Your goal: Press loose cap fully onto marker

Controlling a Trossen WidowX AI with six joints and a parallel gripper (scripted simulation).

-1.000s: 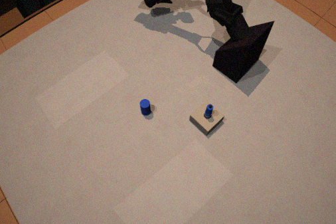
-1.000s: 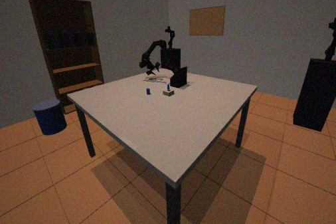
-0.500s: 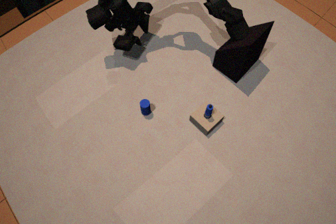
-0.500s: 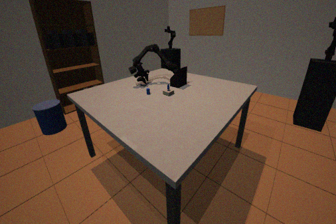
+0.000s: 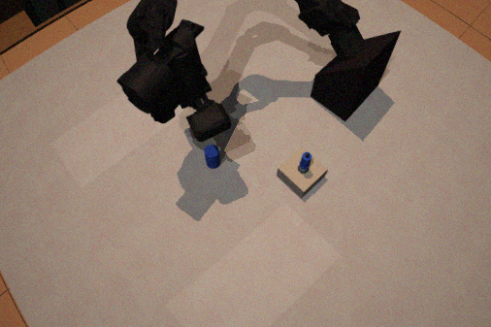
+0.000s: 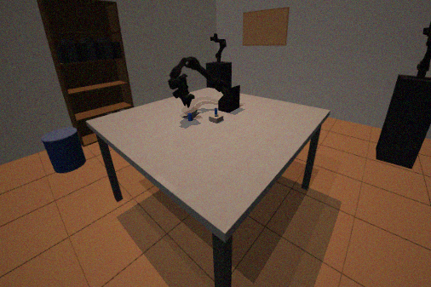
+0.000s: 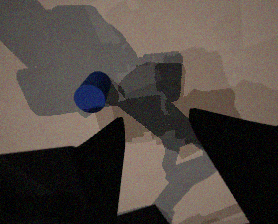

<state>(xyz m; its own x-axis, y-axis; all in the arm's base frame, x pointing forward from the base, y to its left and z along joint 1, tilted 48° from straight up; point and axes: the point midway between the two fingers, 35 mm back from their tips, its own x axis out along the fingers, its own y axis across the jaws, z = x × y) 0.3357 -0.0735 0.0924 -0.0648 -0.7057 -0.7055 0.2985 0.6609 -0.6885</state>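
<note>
The marker cap lies 2 cm ahead of my gripper tip, 5 cm to the left of it and 6 cm below it.
</note>
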